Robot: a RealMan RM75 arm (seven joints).
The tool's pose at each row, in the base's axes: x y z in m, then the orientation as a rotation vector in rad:
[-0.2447, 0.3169, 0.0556, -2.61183, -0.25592, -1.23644]
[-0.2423, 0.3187, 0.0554, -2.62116, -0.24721, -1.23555]
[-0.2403, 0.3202, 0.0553, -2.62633, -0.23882, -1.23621]
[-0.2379, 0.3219, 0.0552, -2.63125, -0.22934, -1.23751]
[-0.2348, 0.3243, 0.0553, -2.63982, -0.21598, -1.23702]
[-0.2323, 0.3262, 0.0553, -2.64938, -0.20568, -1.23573]
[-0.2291, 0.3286, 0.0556, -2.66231, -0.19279, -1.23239]
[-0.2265, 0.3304, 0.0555, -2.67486, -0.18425, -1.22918]
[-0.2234, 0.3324, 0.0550, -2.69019, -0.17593, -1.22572]
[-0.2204, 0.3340, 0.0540, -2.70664, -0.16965, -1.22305]
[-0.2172, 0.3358, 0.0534, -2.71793, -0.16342, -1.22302]
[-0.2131, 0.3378, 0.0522, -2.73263, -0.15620, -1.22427]
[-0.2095, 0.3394, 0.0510, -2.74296, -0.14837, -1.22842]
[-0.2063, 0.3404, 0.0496, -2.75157, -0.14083, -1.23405]
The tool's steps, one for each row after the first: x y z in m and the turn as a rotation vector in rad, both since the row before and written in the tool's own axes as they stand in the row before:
[0.0014, -0.0011, 0.0024, -0.00924, -0.00311, 0.00310]
[0.0013, -0.0009, 0.0020, -0.00638, -0.00075, 0.00371]
[0.0015, -0.0010, 0.0023, -0.00669, -0.00020, 0.00430]
[0.0021, -0.0016, 0.0029, -0.00988, -0.00221, 0.00609]
[0.0017, -0.0013, 0.0023, -0.00973, -0.00326, 0.00397]
[0.0024, -0.0017, 0.0028, -0.01233, -0.00540, 0.00500]
[0.0017, -0.0012, 0.0024, -0.01112, -0.00548, 0.00226]
[0.0017, -0.0013, 0.0031, -0.01332, -0.00654, 0.00125]
[0.0013, -0.0009, 0.0032, -0.01413, -0.00654, -0.00063]
[0.0017, -0.0012, 0.0031, -0.01085, -0.00330, 0.00035]
[0.0019, -0.0012, 0.0042, -0.01444, -0.00357, -0.00042]
[0.0015, -0.0009, 0.0037, -0.01205, -0.00045, 0.00071]
[0.0011, -0.0004, 0.0034, -0.01112, 0.00094, 0.00075]

